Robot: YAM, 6 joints.
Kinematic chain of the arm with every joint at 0, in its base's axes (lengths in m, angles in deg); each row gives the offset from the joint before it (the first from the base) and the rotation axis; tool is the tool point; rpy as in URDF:
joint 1: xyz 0 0 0.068 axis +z
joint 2: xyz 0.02 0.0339 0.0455 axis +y
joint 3: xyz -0.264 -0.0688 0 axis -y
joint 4: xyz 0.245 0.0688 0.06 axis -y
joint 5: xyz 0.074 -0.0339 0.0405 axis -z
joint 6: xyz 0.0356 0 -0.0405 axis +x
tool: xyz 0 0 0 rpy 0 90 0
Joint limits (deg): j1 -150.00..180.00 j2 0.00..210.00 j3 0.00..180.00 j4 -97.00..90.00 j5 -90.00..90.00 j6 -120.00..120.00
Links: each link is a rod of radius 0.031 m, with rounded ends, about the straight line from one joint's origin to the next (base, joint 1, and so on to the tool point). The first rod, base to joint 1, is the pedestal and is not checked.
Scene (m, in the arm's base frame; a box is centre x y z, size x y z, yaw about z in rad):
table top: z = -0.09
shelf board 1: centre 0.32 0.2 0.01 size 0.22 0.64 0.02 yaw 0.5
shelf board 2: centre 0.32 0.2 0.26 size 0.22 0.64 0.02 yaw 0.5
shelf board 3: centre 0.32 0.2 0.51 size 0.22 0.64 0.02 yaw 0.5
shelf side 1: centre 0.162 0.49 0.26 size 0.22 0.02 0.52 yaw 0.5
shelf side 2: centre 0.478 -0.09 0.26 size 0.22 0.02 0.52 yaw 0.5
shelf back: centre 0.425 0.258 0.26 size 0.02 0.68 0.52 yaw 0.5
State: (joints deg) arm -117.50 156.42 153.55 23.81 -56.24 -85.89
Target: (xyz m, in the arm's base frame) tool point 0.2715 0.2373 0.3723
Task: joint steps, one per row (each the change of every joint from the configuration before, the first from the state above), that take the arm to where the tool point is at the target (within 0.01 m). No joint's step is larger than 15 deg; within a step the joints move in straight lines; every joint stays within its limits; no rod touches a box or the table.
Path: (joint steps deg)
1: 14.44 -13.48 -12.65 -8.93 4.87 -1.12
2: 14.44 -13.47 -12.65 -8.93 4.88 -1.12
3: 14.44 -13.48 -12.65 -8.93 4.87 -1.12
4: 14.44 -13.48 -12.65 -8.93 4.88 -1.12
5: 14.45 -13.48 -12.65 -8.94 4.87 -1.12
6: 14.68 -6.03 -5.90 0.65 -8.34 0.94
7: 14.68 -6.04 -5.91 0.65 -8.33 0.93
8: 14.69 -6.04 -5.90 0.64 -8.34 0.93
9: 14.68 -6.04 -5.90 0.65 -8.34 0.93
10: 14.69 -6.04 -5.91 0.64 -8.33 0.94
11: 14.68 -6.04 -5.90 0.65 -8.34 0.93
12: -2.38 12.88 8.73 4.44 2.15 0.00
13: -2.38 12.89 8.74 4.44 2.15 0.00
14: -2.38 12.88 8.74 4.43 2.15 0.00

